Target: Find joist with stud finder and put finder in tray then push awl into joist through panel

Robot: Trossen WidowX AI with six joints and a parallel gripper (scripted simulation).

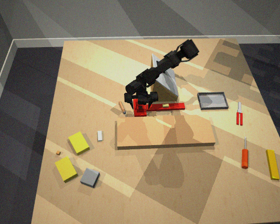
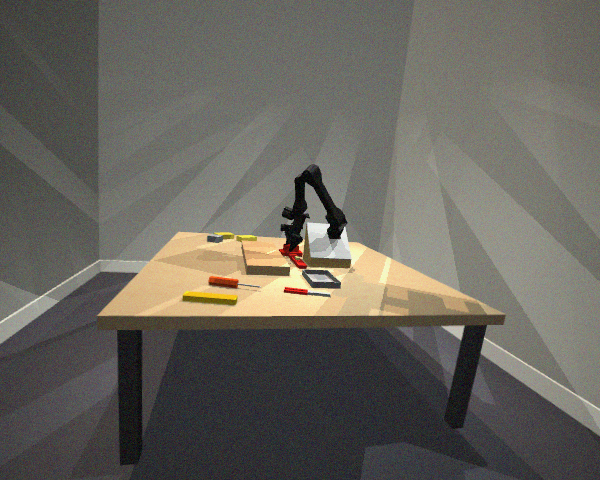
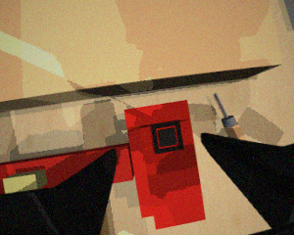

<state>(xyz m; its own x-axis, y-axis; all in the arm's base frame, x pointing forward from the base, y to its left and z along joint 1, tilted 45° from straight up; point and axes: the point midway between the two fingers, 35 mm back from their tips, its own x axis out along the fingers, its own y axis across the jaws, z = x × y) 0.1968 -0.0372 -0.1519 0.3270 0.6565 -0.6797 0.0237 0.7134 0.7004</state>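
Right now the red stud finder is 1 cm above my gripper tip. Round my gripper tip: awl (10 cm to the right, 2 cm below, 1 cm behind); square indicator (3 cm above, 1 cm ahead); red level (15 cm to the left, 1 cm below, 1 cm behind).
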